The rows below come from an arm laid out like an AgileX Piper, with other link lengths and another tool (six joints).
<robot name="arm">
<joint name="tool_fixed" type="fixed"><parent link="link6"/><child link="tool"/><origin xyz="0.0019 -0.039 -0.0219" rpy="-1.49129 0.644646 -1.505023"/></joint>
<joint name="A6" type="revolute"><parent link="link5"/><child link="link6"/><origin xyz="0.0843 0 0.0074" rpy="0 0 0"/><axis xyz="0.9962 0 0.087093"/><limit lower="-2.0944" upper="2.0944"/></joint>
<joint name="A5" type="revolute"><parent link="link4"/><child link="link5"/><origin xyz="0 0 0" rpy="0 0 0"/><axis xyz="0 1 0"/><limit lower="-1.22" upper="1.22"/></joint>
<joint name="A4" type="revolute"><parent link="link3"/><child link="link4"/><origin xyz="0.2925 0 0.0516" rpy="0 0 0"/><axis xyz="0.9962 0 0.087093"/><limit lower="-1.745" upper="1.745"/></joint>
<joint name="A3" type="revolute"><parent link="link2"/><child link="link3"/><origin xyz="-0.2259 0 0.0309" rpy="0 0 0"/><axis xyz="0 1 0"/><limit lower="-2.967" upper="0"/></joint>
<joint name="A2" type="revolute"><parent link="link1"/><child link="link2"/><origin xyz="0 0 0" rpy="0 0 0"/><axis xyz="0 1 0"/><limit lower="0" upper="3.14"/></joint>
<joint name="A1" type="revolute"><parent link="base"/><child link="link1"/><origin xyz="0 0 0.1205" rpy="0 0 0"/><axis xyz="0 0 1"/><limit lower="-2.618" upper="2.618"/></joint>
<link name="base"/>
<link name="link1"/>
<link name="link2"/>
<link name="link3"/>
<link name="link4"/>
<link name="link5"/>
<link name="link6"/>
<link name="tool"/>
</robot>
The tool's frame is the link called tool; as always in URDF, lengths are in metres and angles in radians.
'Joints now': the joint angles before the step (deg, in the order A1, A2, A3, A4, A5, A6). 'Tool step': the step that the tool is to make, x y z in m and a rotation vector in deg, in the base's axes. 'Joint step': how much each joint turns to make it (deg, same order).
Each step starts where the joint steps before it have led.
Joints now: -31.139 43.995 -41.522 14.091 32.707 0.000
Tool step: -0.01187 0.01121 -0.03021 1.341 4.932 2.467
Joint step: 1.055 -4.068 7.007 0.025 2.279 -1.632
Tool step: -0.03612 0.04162 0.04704 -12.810 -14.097 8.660
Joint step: 9.963 -21.812 3.411 -6.237 0.134 0.645
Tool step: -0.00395 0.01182 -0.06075 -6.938 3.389 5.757
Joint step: 8.264 -12.195 15.927 -8.188 -2.391 0.231
